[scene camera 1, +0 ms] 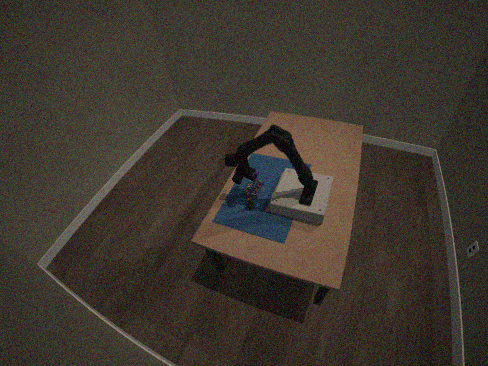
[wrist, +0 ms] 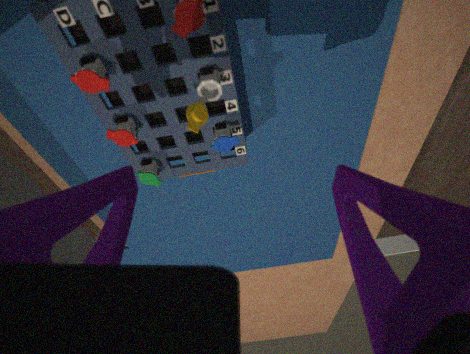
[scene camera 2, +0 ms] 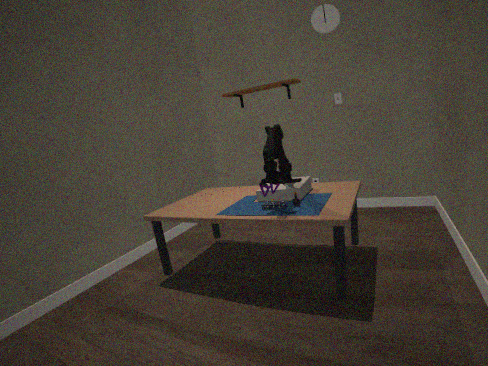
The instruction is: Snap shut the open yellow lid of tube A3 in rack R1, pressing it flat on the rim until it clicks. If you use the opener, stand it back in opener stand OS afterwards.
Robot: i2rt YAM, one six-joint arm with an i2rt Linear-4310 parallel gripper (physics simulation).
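Frame: origin at the arm's base, x ahead, y left, z up, level; centimetres.
Seen in the pictures: gripper, between the fingertips: (scene camera 1: 248, 178) (wrist: 234, 176) (scene camera 2: 268, 195); arm's base, origin of its link: (scene camera 1: 308, 192) (scene camera 2: 287, 181).
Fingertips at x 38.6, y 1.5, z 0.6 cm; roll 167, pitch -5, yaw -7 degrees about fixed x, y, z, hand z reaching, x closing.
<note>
Offsets run from my fingertips to a thing's top centre. "spot": to the spot under its first point. Level surfaces: height alone.
Rack R1 {dx -3.6, dy +0.3, dz -3.2 cm} (scene camera 1: 253, 188) (scene camera 2: 274, 205) (wrist: 150, 106) stands on the blue mat, at the upper left in the wrist view. Tube A3 {spot: dx -0.8, dy +1.5, dz -5.3 cm} (wrist: 209, 90) stands in it with its pale round rim uncovered. Its yellow lid {dx -1.5, dy +1.1, dz -3.4 cm} (wrist: 197, 116) is open and sticks out to the side of the rim, over the holes beside it. My gripper (scene camera 1: 256, 175) (scene camera 2: 269, 192) (wrist: 234, 176) is open and empty, its purple fingers wide apart above the rack's row 6 end. A small dark object {spot: dx -7.4, dy +14.9, dz -5.2 cm} (scene camera 1: 251, 204) (scene camera 2: 296, 201) beside the rack may be opener stand OS; it is too small to tell.
Neighbouring tubes have a red lid {dx -0.9, dy +5.7, dz -4.6 cm} (wrist: 189, 17) at A1, a blue lid {dx -0.6, dy -2.1, dz -4.6 cm} (wrist: 225, 144) at A5, two red lids and a green lid {dx -6.3, dy -4.2, dz -4.6 cm} (wrist: 149, 178) in column D. A white box (scene camera 1: 320, 216) (scene camera 2: 302, 188) lies under the arm's base. The mat {dz -8.8 cm} (scene camera 1: 270, 232) (wrist: 300, 210) reaches near the table edge.
</note>
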